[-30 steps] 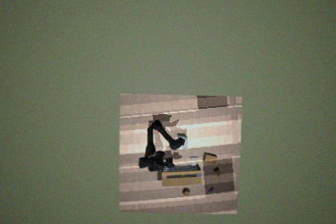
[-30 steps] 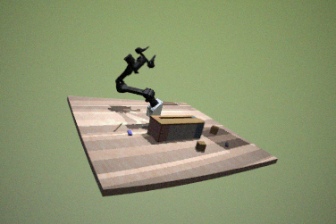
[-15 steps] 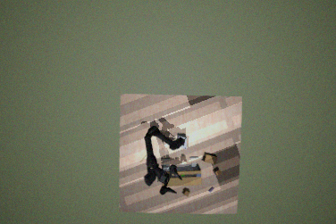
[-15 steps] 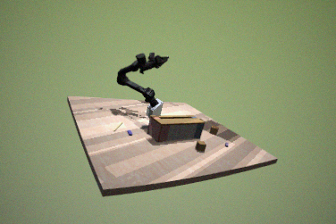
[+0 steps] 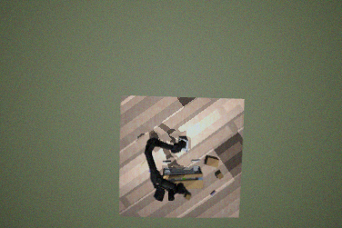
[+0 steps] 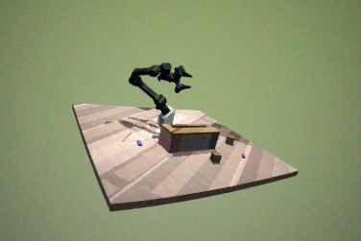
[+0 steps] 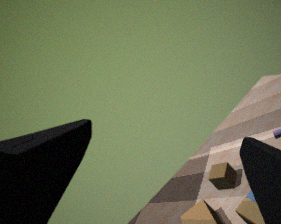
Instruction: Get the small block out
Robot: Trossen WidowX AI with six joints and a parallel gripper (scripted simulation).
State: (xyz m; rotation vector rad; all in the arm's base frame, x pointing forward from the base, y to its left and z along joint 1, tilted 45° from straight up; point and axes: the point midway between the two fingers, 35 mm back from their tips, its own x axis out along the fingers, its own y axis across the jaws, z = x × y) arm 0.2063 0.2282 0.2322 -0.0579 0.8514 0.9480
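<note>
Right now the box is 60 mm ahead of my gripper tip, 20 mm to the left of it and 350 mm below it. From my gripper tip the other things lie so: green block 80 mm ahead, 30 mm to the left, 330 mm below; thin yellow stick 370 mm to the right, 410 mm below.
</note>
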